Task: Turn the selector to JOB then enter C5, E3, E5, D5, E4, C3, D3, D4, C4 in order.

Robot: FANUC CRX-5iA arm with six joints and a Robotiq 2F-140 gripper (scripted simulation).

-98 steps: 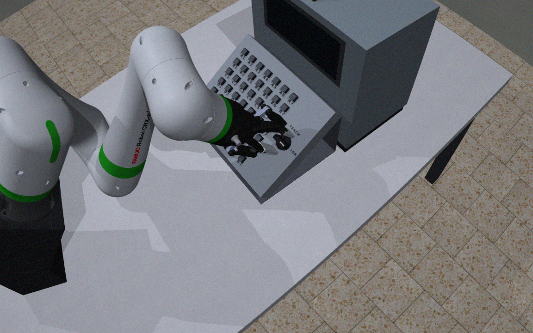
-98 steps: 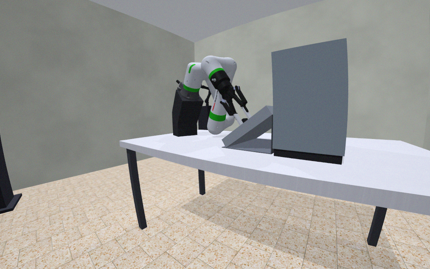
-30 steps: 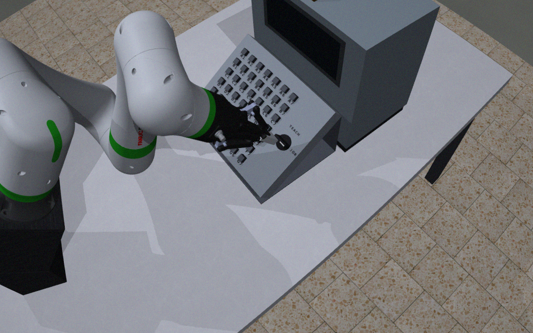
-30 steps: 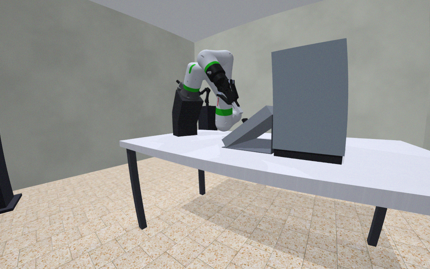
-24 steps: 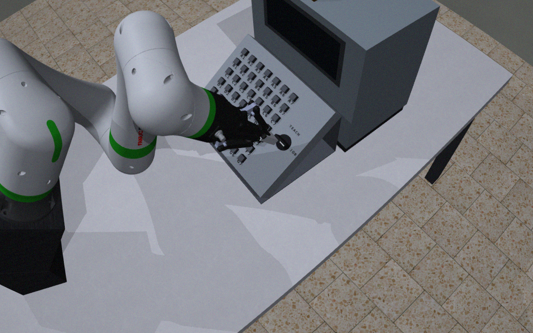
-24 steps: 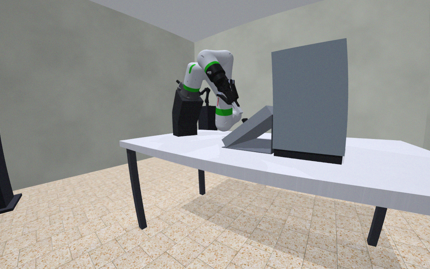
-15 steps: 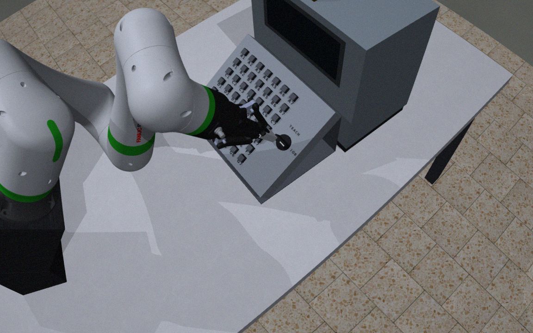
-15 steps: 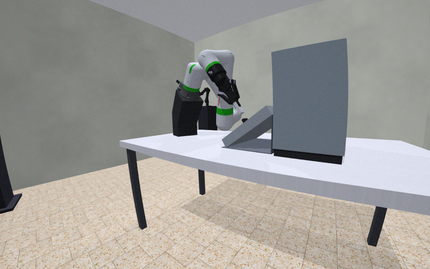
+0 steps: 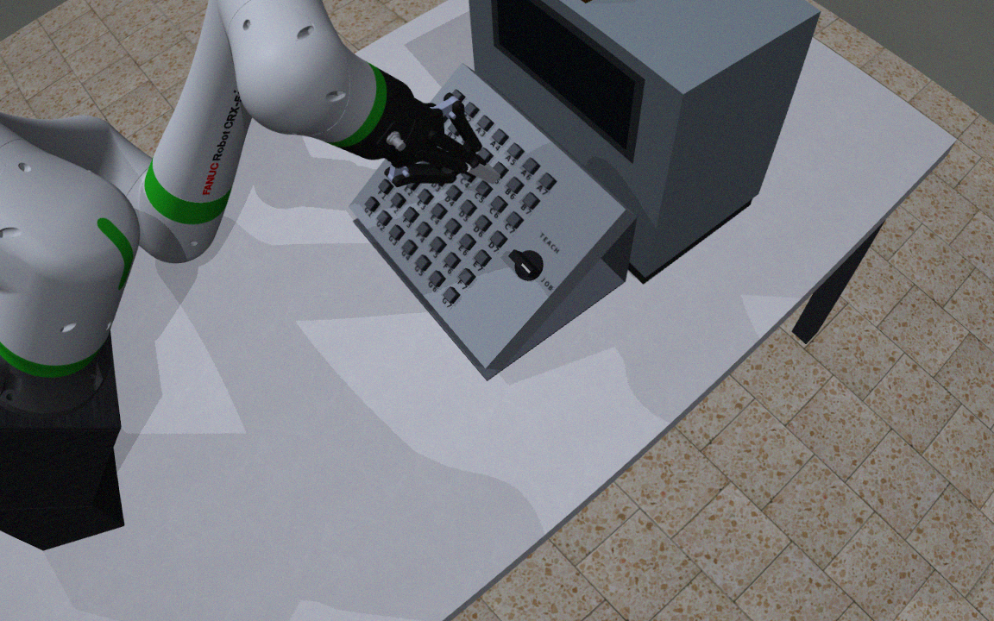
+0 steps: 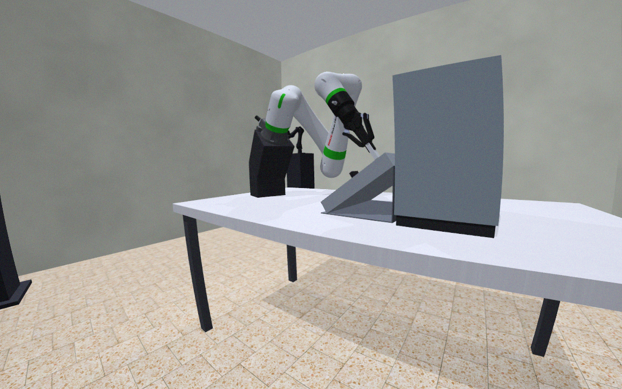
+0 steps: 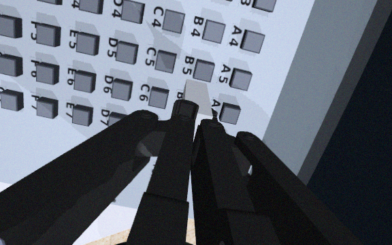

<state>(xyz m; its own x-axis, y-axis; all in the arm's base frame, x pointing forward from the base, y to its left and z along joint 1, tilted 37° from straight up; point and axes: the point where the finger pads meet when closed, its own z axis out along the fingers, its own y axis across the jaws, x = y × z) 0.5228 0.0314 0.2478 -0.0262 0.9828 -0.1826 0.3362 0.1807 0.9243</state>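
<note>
My hand is 7 cm above the key C4, 5 cm to the right of it and 1 cm short of it. From my hand the other things lie so: key D7: 9 cm below, 5 cm to the right, 1 cm behind; then key D3: 9 cm below, 8 cm to the left, 2 cm behind; then key C7: 7 cm below, 5 cm to the right, 2 cm ahead.
</note>
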